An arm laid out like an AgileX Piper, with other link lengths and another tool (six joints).
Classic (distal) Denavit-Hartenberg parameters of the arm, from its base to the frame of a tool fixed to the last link. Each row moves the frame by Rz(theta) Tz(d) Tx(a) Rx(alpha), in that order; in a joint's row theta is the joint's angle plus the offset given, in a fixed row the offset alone. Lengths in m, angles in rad.
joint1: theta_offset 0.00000, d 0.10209, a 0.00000, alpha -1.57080
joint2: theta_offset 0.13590, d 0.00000, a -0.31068, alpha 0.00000
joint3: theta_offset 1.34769, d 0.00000, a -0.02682, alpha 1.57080
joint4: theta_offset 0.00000, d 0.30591, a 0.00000, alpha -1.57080
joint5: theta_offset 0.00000, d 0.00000, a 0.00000, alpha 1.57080
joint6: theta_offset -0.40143, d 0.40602, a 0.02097, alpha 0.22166
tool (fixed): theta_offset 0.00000, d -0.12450, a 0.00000, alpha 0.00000
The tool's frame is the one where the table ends.
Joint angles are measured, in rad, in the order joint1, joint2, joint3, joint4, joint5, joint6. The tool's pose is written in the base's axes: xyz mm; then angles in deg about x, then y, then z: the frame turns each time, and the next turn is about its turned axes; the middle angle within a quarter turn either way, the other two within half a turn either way. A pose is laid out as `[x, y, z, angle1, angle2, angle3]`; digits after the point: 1 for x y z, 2 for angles.
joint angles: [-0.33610 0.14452 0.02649 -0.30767 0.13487 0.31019]
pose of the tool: [267.0, -87.4, 99.9, 102.47, 55.98, -125.55]
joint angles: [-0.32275 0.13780 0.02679 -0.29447 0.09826 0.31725]
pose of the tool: [272.1, -80.9, 111.4, 99.21, 57.70, -121.23]
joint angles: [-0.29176 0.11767 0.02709 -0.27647 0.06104 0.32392]
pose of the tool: [277.6, -69.1, 127.2, 94.31, 60.35, -115.03]
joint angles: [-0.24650 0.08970 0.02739 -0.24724 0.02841 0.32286]
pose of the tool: [281.9, -53.2, 144.3, 88.16, 63.44, -107.30]
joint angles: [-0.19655 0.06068 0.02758 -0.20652 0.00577 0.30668]
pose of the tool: [284.0, -36.6, 159.2, 81.60, 66.30, -99.25]
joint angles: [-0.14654 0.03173 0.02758 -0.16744 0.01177 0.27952]
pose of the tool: [283.6, -22.0, 166.0, 77.43, 68.82, -94.25]
